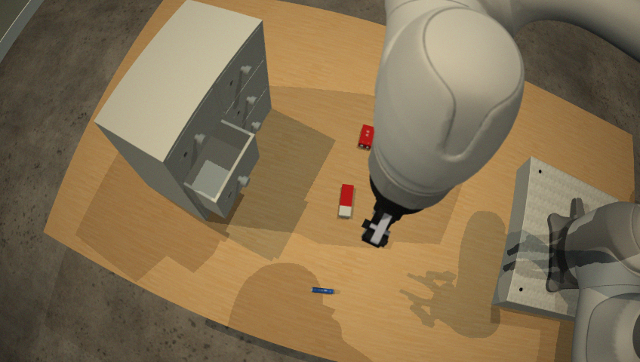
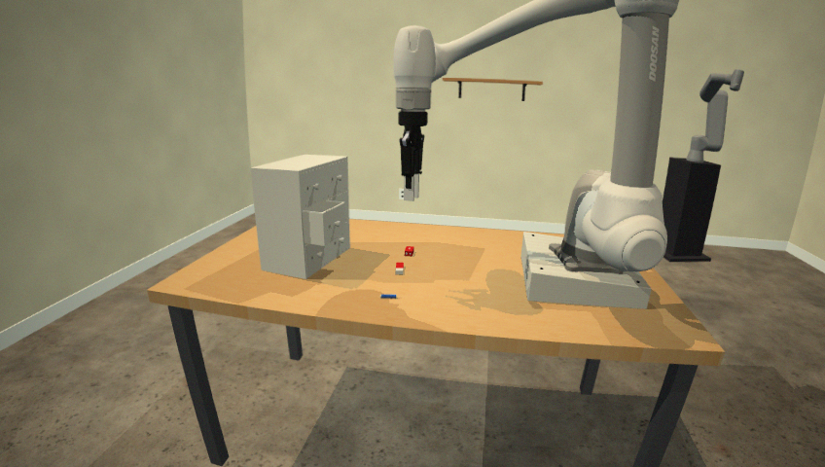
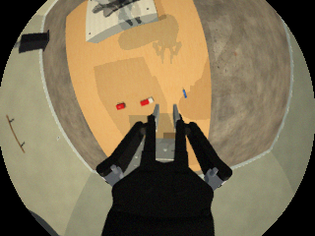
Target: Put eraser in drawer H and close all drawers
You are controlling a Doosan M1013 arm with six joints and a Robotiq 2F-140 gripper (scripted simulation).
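Right now the eraser is 3 cm ahead of my hand, 11 cm to the right of it and 29 cm below it. Also, from my hand: thin blue pen 6 cm ahead, 7 cm to the left, 29 cm below.
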